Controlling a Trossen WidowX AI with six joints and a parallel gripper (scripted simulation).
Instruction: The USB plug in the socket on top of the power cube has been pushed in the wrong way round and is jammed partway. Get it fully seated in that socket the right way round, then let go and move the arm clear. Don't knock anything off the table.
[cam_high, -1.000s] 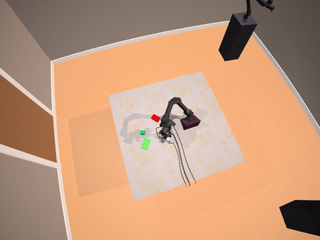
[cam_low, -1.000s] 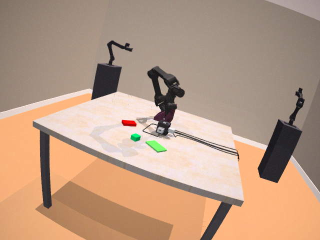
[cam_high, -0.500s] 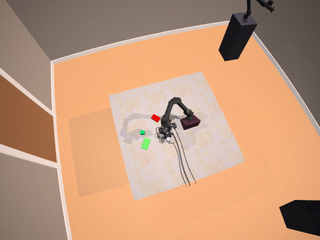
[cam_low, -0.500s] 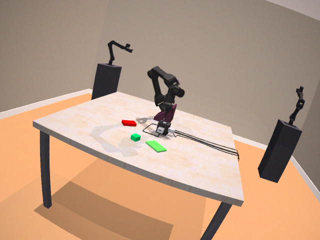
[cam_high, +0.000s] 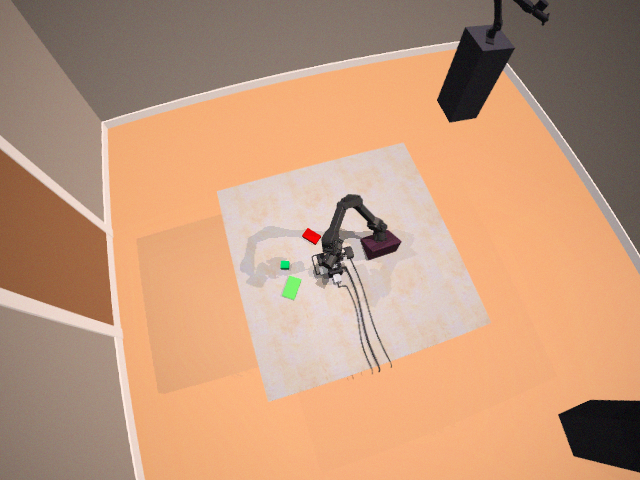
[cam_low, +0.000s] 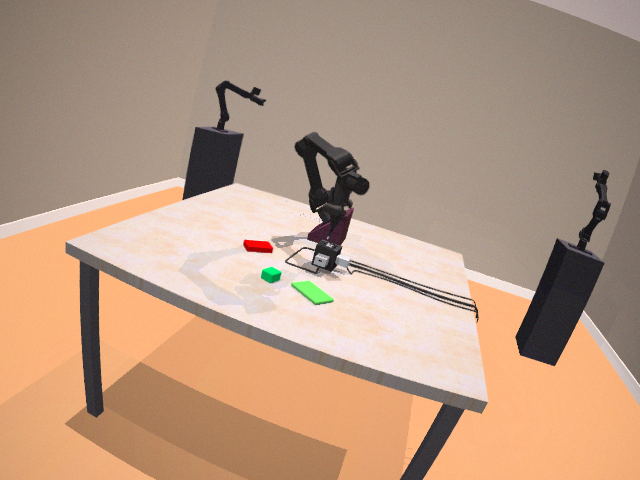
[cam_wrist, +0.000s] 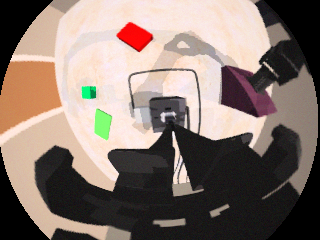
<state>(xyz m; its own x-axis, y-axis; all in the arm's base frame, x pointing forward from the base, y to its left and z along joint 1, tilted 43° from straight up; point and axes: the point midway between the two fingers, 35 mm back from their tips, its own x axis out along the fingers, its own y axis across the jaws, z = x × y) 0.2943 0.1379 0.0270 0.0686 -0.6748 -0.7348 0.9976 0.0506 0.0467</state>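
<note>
Right now the small USB plug is 20 mm below my gripper tip. The rest, counted from my gripper tip: small green cube 260 mm ahead, 120 mm below, 90 mm to the right; green flat block 250 mm ahead, 130 mm below, 50 mm to the left; red flat block 230 mm to the right, 130 mm below, 70 mm ahead.
</note>
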